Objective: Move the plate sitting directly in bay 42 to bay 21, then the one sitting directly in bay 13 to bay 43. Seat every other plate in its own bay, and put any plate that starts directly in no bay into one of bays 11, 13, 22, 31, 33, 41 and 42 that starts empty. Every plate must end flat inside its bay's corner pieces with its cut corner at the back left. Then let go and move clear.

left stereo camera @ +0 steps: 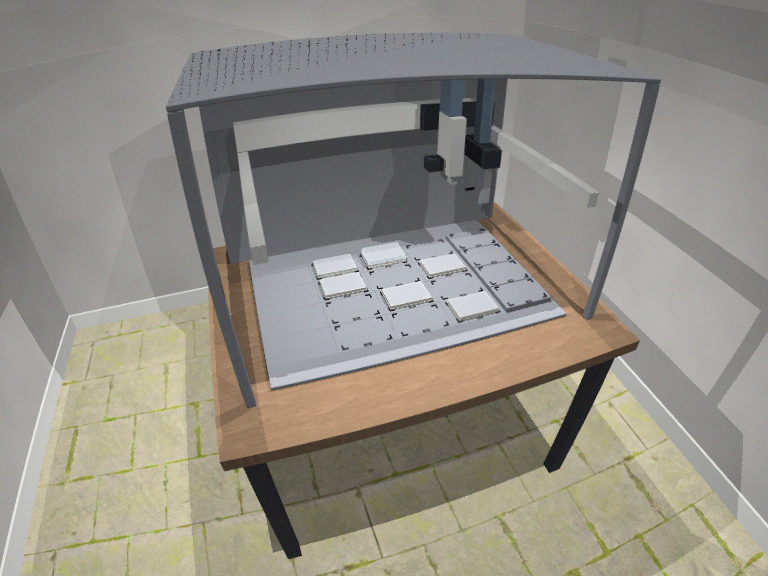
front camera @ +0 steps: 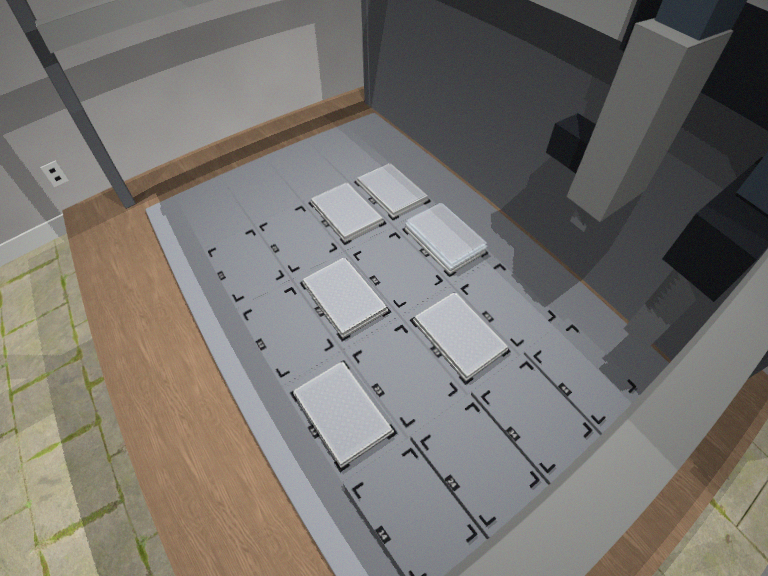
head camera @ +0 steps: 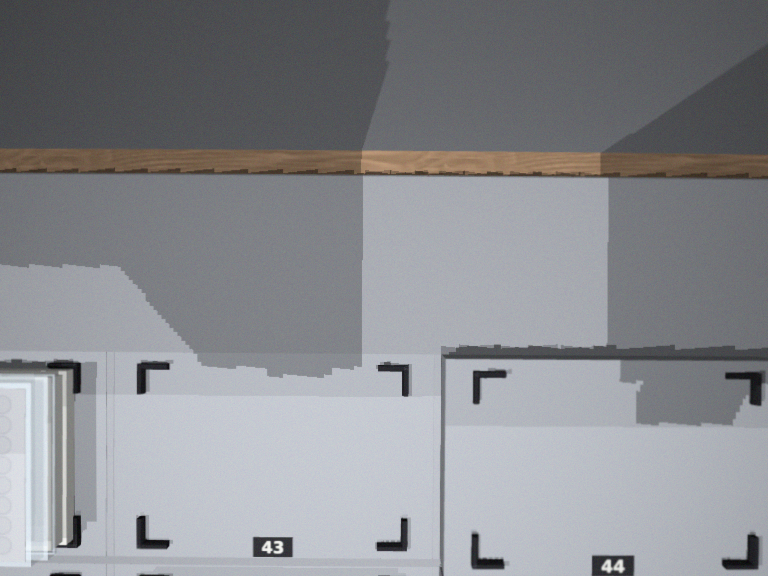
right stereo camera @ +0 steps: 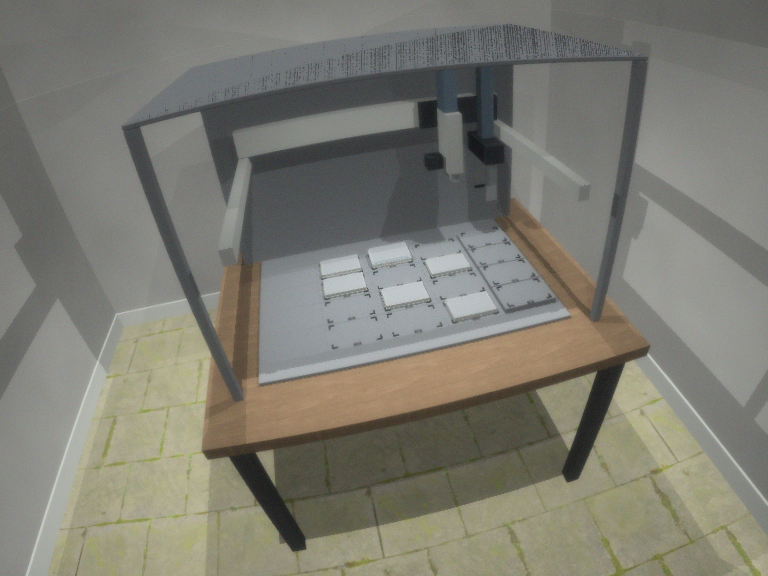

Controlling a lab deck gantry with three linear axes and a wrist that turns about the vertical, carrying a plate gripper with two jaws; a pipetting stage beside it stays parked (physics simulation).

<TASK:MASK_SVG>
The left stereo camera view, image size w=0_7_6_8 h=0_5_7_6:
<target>my gripper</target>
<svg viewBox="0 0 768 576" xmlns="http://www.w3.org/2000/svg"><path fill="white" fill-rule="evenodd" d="M466 135L464 155L467 156L464 190L475 189L476 164L482 168L478 203L489 203L493 168L500 168L502 150L492 143L479 144L473 140L474 135Z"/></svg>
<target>translucent plate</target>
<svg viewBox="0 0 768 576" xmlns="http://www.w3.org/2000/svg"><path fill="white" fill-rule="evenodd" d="M406 254L397 242L367 247L361 250L368 266L406 259Z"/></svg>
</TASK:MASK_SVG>
